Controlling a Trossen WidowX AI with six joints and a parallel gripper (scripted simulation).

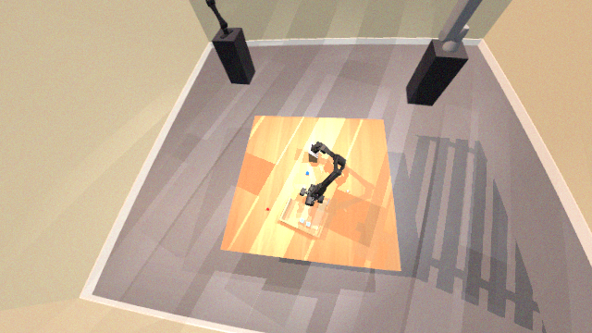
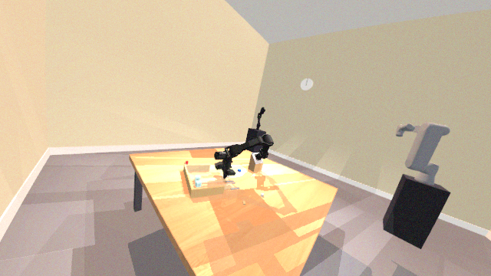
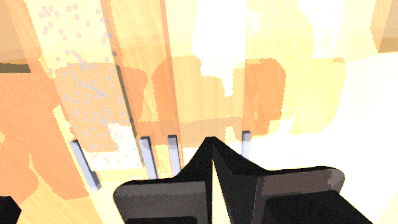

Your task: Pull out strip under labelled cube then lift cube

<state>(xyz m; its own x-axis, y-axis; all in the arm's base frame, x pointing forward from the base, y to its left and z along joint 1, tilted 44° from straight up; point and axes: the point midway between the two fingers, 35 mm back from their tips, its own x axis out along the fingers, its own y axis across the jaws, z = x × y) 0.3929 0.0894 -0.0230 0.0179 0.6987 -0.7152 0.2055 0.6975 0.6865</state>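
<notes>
The pale speckled band lies 11 cm ahead of my gripper tip and 8 cm to the left of it. From my gripper tip the other things lie so: tiny blue piece (21 cm behind, 8 cm to the right); red marker (33 cm to the right, 15 cm ahead).
</notes>
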